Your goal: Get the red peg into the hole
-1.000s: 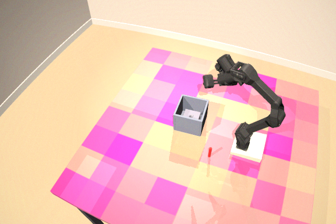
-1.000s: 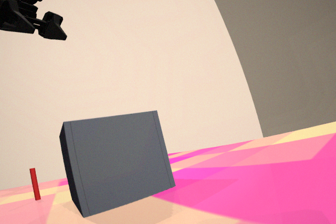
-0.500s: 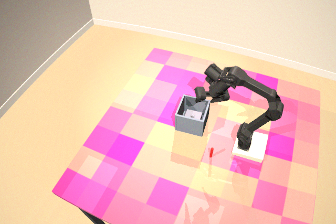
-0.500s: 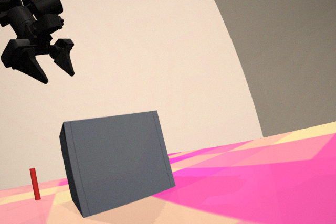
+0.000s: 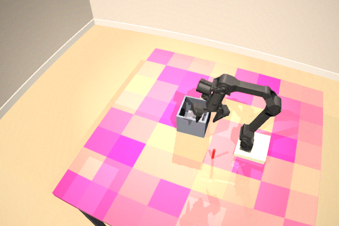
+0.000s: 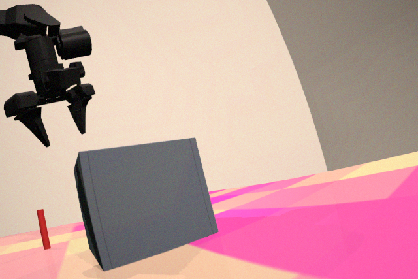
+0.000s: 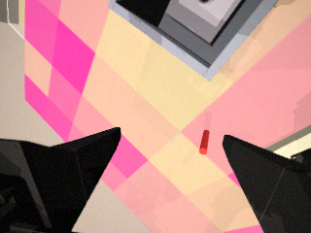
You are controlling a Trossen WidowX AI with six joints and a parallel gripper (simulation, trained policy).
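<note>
Now: gripper tip 8 cm past the red peg, 5 cm to the right of it and 16 cm above it. Also, from my gripper tip: plate 10 cm ahead, 11 cm to the right, 16 cm below.
</note>
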